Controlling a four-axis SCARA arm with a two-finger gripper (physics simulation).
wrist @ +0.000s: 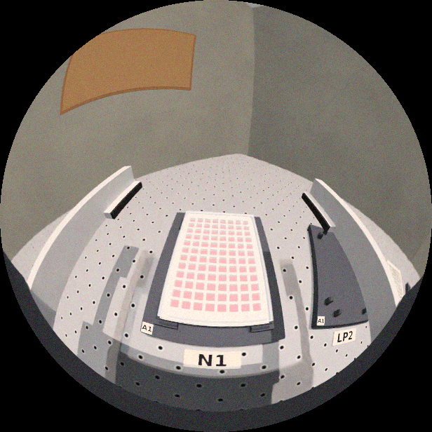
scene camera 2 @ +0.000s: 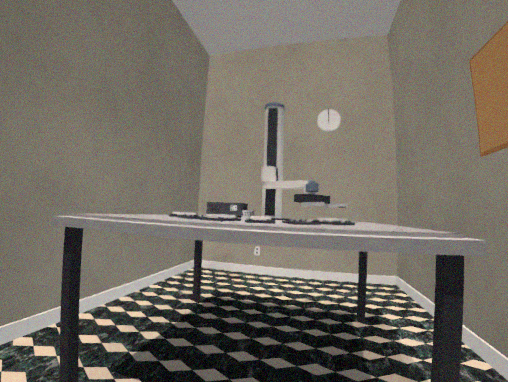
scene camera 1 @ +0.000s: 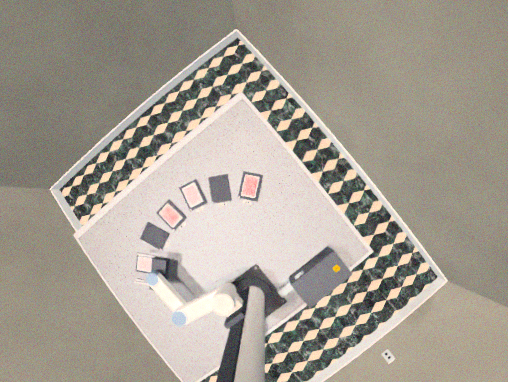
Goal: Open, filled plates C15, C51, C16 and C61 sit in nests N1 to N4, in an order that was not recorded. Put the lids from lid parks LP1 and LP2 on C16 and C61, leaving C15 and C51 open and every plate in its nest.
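Places are measured from the arm's base along level axes (x left, y back, z up), in metres.
Where they show: gripper, fingertip midpoint: [scene camera 2: 336, 204] [scene camera 1: 136, 267]; arm's base, link origin: [scene camera 1: 252, 296].
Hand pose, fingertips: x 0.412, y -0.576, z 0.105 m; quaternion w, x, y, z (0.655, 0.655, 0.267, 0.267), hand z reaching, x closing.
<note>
Each offset is from my fingertips to the centre of the thing. "pt": to the spot under its first point.
My gripper [scene camera 1: 142, 267] [scene camera 2: 338, 205] [wrist: 224, 176] is open and empty, above nest N1, with its fingers wide apart on either side. The filled plate @[dz -0.068, dx -0.017, dy +0.017 m] [scene camera 1: 144, 263] [wrist: 216, 265] in N1 sits flat under a clear lid [wrist: 215, 314]. Lid park LP2 @[dz -0.083, dx -0.161, dy -0.094 m] [scene camera 1: 155, 235] [wrist: 340, 275] is a bare dark pad. In scene camera 1, another bare dark pad @[pt dz -0.082, dx -0.677, dy -0.061 m] [scene camera 1: 220, 188] lies between two plates. A paler plate @[dz -0.068, dx -0.519, dy -0.137 m] [scene camera 1: 193, 195] looks lidded, but is small. Two plates @[dz -0.073, dx -0.331, dy -0.128 m] [scene camera 1: 171, 215] @[dz -0.073, dx -0.826, dy +0.043 m] [scene camera 1: 251, 186] show stronger red. Plate names are not readable.
The nests and parks form an arc on the perforated table [scene camera 1: 280, 220] [scene camera 2: 270, 235] [wrist: 220, 182]. A dark box @[pt dz +0.022, dx -0.817, dy +0.675 m] [scene camera 1: 320, 276] [scene camera 2: 220, 208] stands beside the arm's base. The arm's column [scene camera 1: 255, 335] [scene camera 2: 274, 155] rises at the table's edge.
</note>
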